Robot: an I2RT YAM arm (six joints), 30 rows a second.
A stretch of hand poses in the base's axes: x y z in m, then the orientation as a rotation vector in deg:
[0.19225 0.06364 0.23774 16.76 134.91 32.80]
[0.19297 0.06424 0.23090 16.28 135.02 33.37]
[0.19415 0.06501 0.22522 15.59 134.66 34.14]
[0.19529 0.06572 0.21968 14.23 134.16 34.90]
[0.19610 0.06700 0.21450 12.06 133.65 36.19]
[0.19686 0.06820 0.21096 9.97 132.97 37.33]
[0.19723 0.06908 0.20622 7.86 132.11 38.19]
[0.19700 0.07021 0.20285 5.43 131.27 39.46]
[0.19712 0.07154 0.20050 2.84 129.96 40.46]
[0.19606 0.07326 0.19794 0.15 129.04 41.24]
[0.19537 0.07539 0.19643 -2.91 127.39 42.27]
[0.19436 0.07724 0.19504 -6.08 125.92 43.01]
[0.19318 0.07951 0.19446 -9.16 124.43 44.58]
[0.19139 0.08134 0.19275 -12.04 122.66 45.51]
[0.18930 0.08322 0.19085 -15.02 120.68 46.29]
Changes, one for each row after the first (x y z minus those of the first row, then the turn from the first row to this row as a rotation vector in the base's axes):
[0.00072 0.00060 -0.00684 0.27 0.03 0.53]
[0.00190 0.00137 -0.01252 0.66 -0.42 1.14]
[0.00304 0.00208 -0.01806 0.88 -1.16 2.17]
[0.00385 0.00336 -0.02324 1.26 -2.04 3.93]
[0.00461 0.00456 -0.02678 1.58 -3.05 5.56]
[0.00498 0.00544 -0.03152 1.71 -4.23 7.09]
[0.00475 0.00657 -0.03489 2.06 -5.39 9.00]
[0.00487 0.00790 -0.03724 2.22 -7.03 10.85]
[0.00381 0.00962 -0.03980 2.16 -8.30 12.82]
[0.00312 0.01175 -0.04131 2.26 -10.26 15.01]
[0.00211 0.01360 -0.04270 2.11 -12.06 17.27]
[0.00093 0.01587 -0.04328 2.61 -13.68 19.75]
[-0.00086 0.01770 -0.04499 2.73 -15.60 21.87]
[-0.00295 0.01958 -0.04689 2.74 -17.70 24.03]

